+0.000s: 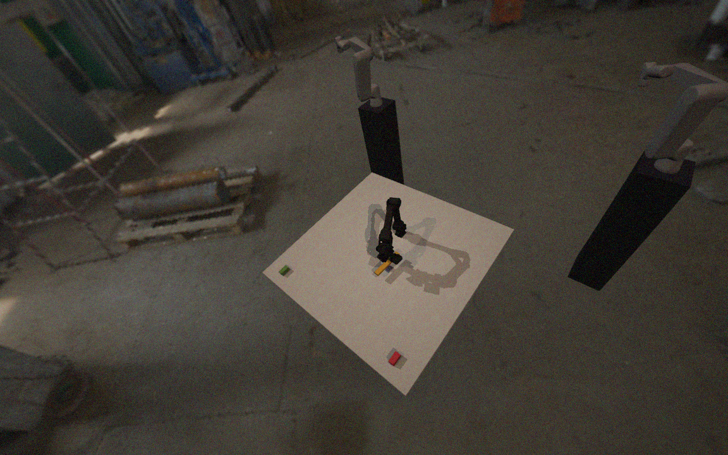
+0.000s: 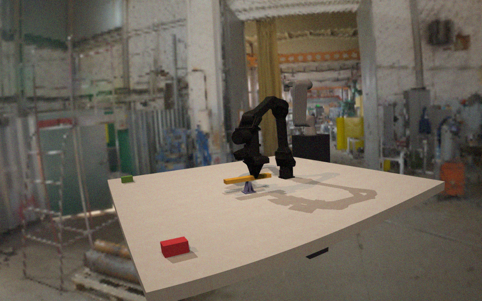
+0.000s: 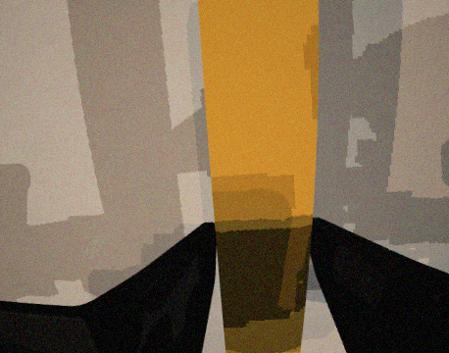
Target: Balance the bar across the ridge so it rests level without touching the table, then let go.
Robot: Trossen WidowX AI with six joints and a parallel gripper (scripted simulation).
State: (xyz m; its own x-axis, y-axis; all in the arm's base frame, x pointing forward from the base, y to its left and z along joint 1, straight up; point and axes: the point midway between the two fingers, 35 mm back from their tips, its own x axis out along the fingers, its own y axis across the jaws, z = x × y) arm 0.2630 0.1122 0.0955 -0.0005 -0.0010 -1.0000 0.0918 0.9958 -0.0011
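My gripper tip is 30 mm short of the bar. From my gripper tip the other things lie so: green block 610 mm to the right, 480 mm ahead, 40 mm below; then red block 480 mm ahead, 390 mm to the left, 40 mm below.
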